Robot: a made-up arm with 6 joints.
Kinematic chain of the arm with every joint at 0, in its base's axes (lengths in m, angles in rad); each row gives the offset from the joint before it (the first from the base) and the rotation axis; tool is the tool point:
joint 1: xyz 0 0 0.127 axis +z
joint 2: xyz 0 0.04 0 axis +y
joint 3: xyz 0 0 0.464 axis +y
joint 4: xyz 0 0 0.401 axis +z
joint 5: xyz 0 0 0 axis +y
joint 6: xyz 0 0 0.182 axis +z
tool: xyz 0 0 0
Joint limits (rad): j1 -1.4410..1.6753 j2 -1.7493..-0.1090 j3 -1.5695..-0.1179 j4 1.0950..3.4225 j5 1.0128..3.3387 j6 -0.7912..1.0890
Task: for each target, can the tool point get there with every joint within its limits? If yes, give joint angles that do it. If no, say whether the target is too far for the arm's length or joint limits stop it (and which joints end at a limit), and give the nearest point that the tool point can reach.
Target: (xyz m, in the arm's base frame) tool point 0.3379 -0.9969 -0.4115
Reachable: no: too far | nearest point 0.0927 -0.8569 -0.2796 | short by 0.312 m
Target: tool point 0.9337 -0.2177 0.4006
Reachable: no: joint limits stop it (at a limit: joint 1, joint 2, joint 3, joint 4) | nearest point 0.0482 -0.3782 0.3834 | short by 0.900 m
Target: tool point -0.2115 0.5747 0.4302
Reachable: yes | joints -1.0413 -0.9271 -0.5944 1.3779 2.7523 0.7372
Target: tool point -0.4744 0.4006 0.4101
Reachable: yes | joints -0.4476 -0.8292 -0.8631 1.5599 2.4516 -0.2199
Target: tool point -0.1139 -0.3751 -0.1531
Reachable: yes | joints 1.4146 -1.4458 -1.4377 3.0512 2.1047 0.7907
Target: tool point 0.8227 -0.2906 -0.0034
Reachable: no: joint limits stop it (at a limit: joint 1, joint 3, joint 4) | nearest point 0.0553 -0.4378 -0.0265 | short by 0.782 m
